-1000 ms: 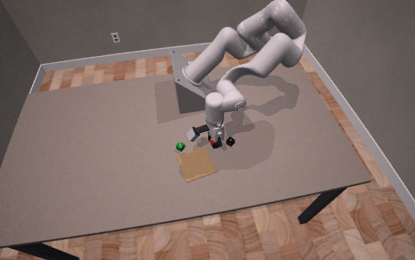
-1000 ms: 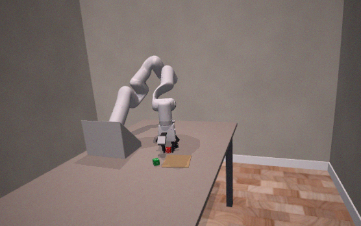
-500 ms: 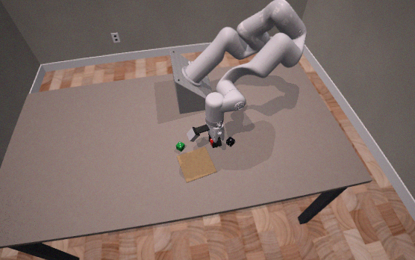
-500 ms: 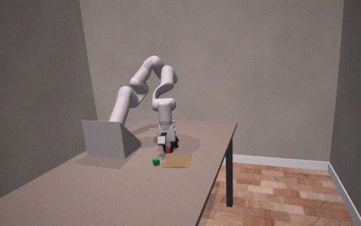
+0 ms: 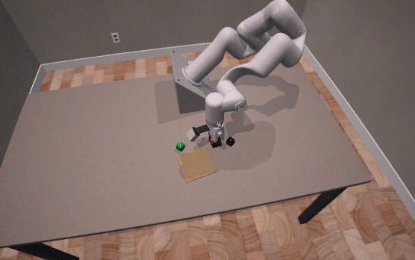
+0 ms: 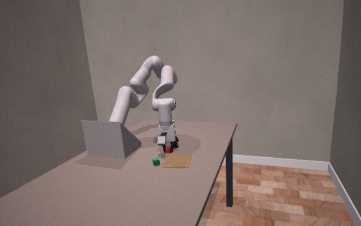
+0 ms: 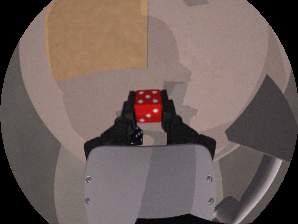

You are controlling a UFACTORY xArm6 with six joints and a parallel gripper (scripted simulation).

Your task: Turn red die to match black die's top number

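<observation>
Right now the tan mat is 110 mm to the right of my hand, 80 mm ahead of it and 20 mm below it. From my hand the other things lie so: black die 80 mm to the left, 20 mm ahead, 10 mm below; green die 160 mm to the right, 20 mm behind, 10 mm below; red die 10 mm below.
</observation>
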